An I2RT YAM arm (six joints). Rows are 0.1 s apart.
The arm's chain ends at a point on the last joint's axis. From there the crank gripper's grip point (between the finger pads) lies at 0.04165 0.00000 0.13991 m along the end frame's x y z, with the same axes.
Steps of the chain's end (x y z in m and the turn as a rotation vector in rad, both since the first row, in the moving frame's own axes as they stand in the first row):
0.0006, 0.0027, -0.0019, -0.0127, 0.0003, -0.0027
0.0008, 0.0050, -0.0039, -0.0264, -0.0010, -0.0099
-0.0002, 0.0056, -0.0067, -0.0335, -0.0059, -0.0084
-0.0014, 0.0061, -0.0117, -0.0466, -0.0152, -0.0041
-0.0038, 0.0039, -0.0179, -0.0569, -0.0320, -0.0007
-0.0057, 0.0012, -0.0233, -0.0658, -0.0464, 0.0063
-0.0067, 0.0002, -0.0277, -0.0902, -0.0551, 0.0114
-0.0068, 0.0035, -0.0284, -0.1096, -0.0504, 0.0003
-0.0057, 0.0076, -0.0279, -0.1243, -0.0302, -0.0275
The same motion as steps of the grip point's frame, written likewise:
0.0006, 0.0044, -0.0019, -0.0127, 0.0003, -0.0027
0.0007, 0.0083, -0.0039, -0.0264, -0.0010, -0.0099
-0.0010, 0.0099, -0.0065, -0.0335, -0.0059, -0.0084
-0.0035, 0.0125, -0.0112, -0.0466, -0.0152, -0.0041
-0.0083, 0.0119, -0.0169, -0.0569, -0.0320, -0.0007
-0.0123, 0.0107, -0.0218, -0.0658, -0.0464, 0.0063
-0.0145, 0.0133, -0.0262, -0.0902, -0.0551, 0.0114
-0.0139, 0.0189, -0.0273, -0.1096, -0.0504, 0.0003
-0.0097, 0.0239, -0.0277, -0.1243, -0.0302, -0.0275

